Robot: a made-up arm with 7 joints. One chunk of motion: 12 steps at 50 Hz.
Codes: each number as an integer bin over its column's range. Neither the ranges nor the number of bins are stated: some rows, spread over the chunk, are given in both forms.
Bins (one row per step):
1: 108 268 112 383 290 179 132
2: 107 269 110 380 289 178 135
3: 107 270 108 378 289 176 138
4: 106 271 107 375 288 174 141
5: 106 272 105 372 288 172 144
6: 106 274 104 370 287 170 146
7: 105 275 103 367 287 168 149
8: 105 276 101 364 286 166 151
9: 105 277 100 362 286 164 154
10: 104 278 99 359 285 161 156
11: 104 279 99 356 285 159 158
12: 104 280 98 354 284 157 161
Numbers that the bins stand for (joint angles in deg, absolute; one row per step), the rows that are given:
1: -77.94 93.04 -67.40 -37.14 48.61 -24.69 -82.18
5: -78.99 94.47 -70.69 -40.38 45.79 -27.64 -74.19
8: -79.52 95.90 -72.57 -42.74 42.98 -30.16 -69.53
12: -80.05 97.33 -73.98 -45.68 40.16 -33.95 -62.88
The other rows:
2: -78.46 93.40 -68.34 -38.02 47.20 -25.11 -80.18
3: -78.46 93.75 -69.28 -38.61 47.20 -25.95 -78.18
4: -78.99 94.11 -69.75 -39.50 45.79 -26.79 -76.19
6: -78.99 95.19 -71.16 -40.97 44.38 -28.48 -72.86
7: -79.52 95.54 -71.63 -41.85 44.38 -29.32 -70.87
9: -79.52 96.26 -73.04 -43.33 42.98 -31.00 -67.54
10: -80.05 96.62 -73.51 -44.21 41.57 -32.26 -66.21
11: -80.05 96.97 -73.51 -45.09 41.57 -33.11 -64.88

